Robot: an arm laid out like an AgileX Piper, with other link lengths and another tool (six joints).
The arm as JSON. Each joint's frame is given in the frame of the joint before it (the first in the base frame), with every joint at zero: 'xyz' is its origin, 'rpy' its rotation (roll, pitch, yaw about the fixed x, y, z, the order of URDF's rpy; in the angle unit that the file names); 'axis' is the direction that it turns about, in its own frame. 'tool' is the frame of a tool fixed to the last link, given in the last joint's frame.
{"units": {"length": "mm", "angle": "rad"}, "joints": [
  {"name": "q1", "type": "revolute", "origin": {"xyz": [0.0, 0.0, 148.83], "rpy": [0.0, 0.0, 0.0]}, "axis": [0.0, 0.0, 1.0]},
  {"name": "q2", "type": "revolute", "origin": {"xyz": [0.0, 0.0, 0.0], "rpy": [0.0, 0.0, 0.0]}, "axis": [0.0, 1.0, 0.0]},
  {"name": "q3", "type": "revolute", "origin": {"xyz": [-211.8, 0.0, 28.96], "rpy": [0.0, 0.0, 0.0]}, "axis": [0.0, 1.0, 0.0]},
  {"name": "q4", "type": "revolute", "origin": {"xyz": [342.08, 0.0, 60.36], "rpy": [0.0, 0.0, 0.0]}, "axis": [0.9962, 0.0, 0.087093]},
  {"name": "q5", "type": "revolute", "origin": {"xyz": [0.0, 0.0, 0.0], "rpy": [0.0, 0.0, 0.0]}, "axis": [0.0, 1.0, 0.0]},
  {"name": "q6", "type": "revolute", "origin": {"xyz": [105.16, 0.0, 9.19], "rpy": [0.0, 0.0, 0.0]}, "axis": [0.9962, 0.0, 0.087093]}
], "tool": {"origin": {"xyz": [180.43, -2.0, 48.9], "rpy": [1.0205, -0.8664, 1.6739]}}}
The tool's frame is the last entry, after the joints.
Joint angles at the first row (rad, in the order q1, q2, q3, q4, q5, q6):
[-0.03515, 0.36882, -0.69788, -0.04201, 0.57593, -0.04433]
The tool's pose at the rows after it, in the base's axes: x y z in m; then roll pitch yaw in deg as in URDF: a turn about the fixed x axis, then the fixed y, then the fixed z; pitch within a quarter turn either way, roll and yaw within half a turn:
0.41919, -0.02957, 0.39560, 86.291, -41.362, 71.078
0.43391, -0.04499, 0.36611, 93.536, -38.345, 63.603
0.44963, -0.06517, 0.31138, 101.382, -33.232, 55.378
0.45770, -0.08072, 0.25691, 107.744, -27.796, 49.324
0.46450, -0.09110, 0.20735, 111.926, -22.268, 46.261
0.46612, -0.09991, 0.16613, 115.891, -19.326, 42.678
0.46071, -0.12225, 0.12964, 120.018, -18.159, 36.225
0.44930, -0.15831, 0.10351, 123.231, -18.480, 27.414
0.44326, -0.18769, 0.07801, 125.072, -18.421, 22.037
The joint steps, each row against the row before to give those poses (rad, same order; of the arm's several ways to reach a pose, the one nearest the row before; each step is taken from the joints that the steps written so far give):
[-0.00001, 0.11781, -0.10872, -0.04824, 0.09442, 0.01232]
[0.00002, 0.10726, -0.05377, -0.07121, 0.06051, 0.05098]
[-0.00004, 0.11639, -0.00763, -0.09121, 0.04165, 0.06629]
[0.00002, 0.10792, 0.00001, -0.06515, 0.03651, 0.04967]
[0.00003, 0.10998, -0.00003, -0.04951, 0.00935, 0.02449]
[-0.00691, 0.09053, 0.00004, -0.02201, 0.00372, 0.04342]
[-0.04325, 0.07888, 0.00000, -0.00201, 0.00000, 0.06238]
[-0.07435, 0.06011, -0.00002, -0.00221, -0.00835, 0.08356]
[-0.06893, 0.06892, 0.00000, -0.00001, -0.04307, 0.03831]

